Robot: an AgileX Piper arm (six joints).
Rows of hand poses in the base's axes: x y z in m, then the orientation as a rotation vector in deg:
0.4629, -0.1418, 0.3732, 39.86, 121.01, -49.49
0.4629, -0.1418, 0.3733, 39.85, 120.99, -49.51
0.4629, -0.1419, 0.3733, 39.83, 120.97, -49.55
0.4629, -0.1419, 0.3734, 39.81, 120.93, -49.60
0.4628, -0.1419, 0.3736, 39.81, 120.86, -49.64
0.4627, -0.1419, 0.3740, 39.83, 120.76, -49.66
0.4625, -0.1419, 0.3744, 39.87, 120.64, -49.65
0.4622, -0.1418, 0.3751, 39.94, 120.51, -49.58
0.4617, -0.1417, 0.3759, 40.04, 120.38, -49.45
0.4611, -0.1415, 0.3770, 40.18, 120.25, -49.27
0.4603, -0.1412, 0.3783, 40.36, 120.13, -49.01
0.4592, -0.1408, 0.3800, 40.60, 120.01, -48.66
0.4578, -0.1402, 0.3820, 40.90, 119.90, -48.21
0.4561, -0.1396, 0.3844, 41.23, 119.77, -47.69
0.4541, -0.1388, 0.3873, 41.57, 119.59, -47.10
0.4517, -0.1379, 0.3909, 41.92, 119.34, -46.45
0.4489, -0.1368, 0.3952, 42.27, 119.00, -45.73
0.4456, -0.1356, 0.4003, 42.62, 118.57, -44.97
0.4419, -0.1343, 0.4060, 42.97, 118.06, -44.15
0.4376, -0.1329, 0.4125, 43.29, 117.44, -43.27
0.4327, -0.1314, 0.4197, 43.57, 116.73, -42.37
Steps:
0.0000, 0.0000, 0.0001, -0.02, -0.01, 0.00
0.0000, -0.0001, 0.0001, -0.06, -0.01, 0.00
0.0000, -0.0001, 0.0002, -0.12, -0.02, 0.00
-0.0001, -0.0001, 0.0004, -0.17, -0.06, -0.02
-0.0002, -0.0001, 0.0008, -0.22, -0.13, -0.04
-0.0004, -0.0001, 0.0012, -0.25, -0.24, -0.06
-0.0007, 0.0000, 0.0019, -0.25, -0.39, -0.08
-0.0012, 0.0001, 0.0027, -0.20, -0.56, -0.10
-0.0018, 0.0003, 0.0038, -0.10, -0.76, -0.13
-0.0026, 0.0006, 0.0051, 0.05, -0.99, -0.16
-0.0037, 0.0010, 0.0068, 0.28, -1.27, -0.20
-0.0051, 0.0016, 0.0088, 0.60, -1.58, -0.24
-0.0068, 0.0022, 0.0112, 0.95, -1.94, -0.28
-0.0088, 0.0030, 0.0141, 1.33, -2.37, -0.30
-0.0112, 0.0039, 0.0177, 1.72, -2.89, -0.31
-0.0140, 0.0050, 0.0220, 2.11, -3.51, -0.29
-0.0173, 0.0062, 0.0271, 2.49, -4.23, -0.25
-0.0210, 0.0075, 0.0328, 2.87, -5.03, -0.19
-0.0253, 0.0089, 0.0393, 3.23, -5.96, -0.10
-0.0302, 0.0104, 0.0465, 3.55, -6.96, 0.04

